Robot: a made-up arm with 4 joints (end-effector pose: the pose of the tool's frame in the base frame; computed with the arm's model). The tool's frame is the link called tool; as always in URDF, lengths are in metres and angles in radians. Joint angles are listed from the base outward.
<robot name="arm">
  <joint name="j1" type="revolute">
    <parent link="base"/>
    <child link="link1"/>
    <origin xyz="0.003 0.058 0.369" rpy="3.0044 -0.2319 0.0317"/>
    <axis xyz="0 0 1"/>
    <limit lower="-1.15" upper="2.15"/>
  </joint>
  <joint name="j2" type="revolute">
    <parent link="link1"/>
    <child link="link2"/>
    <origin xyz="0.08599 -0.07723 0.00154" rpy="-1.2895 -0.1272 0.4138"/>
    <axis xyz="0 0 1"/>
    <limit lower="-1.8" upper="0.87"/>
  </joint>
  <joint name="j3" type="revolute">
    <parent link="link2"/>
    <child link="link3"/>
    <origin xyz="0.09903 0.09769 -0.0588" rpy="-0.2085 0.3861 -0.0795"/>
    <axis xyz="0 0 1"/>
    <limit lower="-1.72" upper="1"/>
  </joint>
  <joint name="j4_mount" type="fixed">
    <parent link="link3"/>
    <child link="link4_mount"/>
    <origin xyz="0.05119 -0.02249 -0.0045"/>
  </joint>
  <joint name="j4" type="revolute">
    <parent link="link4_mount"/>
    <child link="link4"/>
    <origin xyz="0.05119 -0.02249 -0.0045" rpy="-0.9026 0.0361 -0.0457"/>
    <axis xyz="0 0 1"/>
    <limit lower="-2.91" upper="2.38"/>
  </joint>
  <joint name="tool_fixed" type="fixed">
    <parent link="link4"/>
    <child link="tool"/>
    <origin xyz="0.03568 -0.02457 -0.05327" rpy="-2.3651 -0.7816 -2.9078"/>
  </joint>
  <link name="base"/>
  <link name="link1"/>
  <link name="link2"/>
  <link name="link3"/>
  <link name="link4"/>
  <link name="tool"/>
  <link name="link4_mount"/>
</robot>
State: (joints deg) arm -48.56 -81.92 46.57 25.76
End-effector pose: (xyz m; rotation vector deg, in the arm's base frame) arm 0.0682 0.3981 0.1491 126.39 -84.67 -10.08
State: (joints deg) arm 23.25 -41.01 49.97 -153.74
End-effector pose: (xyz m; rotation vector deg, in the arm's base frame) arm 0.3389 0.0716 0.4048 -55.14 -42.34 -79.94
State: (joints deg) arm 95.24 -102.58 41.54 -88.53
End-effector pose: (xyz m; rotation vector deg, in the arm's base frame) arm 0.2631 -0.1188 0.2676 -11.95 -40.57 -129.42
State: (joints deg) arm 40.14 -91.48 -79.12 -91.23
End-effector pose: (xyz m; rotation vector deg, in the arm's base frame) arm 0.1394 0.0651 0.3936 27.71 34.38 1.78
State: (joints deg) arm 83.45 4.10 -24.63 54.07
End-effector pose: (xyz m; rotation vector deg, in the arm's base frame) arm 0.1602 -0.2100 0.4182 5.56 174.07 -12.45
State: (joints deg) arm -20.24 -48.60 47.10 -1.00
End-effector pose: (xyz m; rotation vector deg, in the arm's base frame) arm 0.3146 0.3137 0.3078 89.46 -139.46 1.88
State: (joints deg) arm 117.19 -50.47 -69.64 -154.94
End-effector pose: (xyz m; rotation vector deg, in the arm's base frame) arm 0.0492 -0.1208 0.4029 11.08 48.14 -51.89
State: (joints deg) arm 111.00 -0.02 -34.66 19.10
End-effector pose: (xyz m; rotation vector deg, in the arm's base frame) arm 0.0328 -0.2211 0.3487 -57.70 -156.18 -58.65
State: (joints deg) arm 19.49 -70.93 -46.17 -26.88
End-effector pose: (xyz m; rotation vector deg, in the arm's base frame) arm 0.1453 0.1725 0.2903 42.51 -35.45 -40.71
